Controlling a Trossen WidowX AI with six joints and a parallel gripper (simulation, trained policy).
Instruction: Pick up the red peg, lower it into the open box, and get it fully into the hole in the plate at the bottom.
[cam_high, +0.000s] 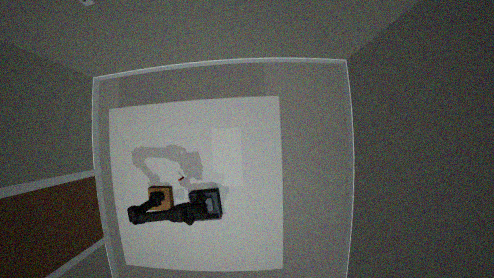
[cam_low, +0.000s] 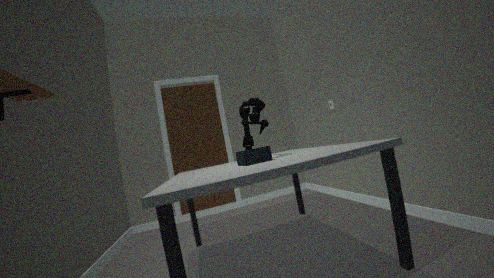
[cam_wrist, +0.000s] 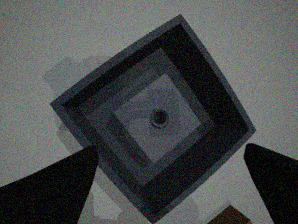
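My gripper tip is 160 mm past the red peg, 150 mm to the right of it and 160 mm above it. The rest, counted from my gripper tip: dark box (30 mm to the right, 170 mm below); then grey plate (30 mm to the right, 150 mm below).
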